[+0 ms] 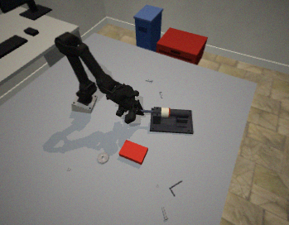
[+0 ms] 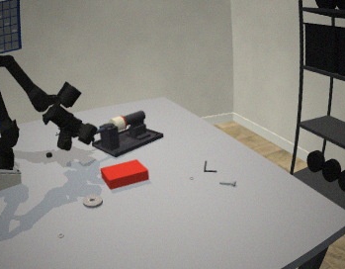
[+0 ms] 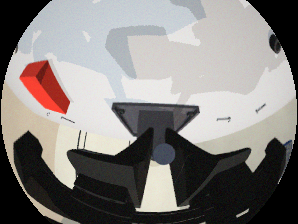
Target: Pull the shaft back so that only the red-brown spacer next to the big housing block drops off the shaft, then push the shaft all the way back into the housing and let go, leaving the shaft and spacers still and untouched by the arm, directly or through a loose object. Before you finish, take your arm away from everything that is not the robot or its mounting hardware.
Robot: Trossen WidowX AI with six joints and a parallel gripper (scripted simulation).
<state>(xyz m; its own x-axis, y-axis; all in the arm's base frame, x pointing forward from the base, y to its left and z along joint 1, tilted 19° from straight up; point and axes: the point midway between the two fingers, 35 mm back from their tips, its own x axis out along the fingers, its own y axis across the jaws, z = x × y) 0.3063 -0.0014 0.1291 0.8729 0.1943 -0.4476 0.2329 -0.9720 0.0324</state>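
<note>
My gripper is now 90 mm short of the shaft and 20 mm to the right of it. Round my hand: red-brown spacer 150 mm ahead, 40 mm to the left; then fixture 170 mm ahead, 40 mm to the left, 30 mm below; then cream spacer 140 mm ahead, 30 mm to the left.
</note>
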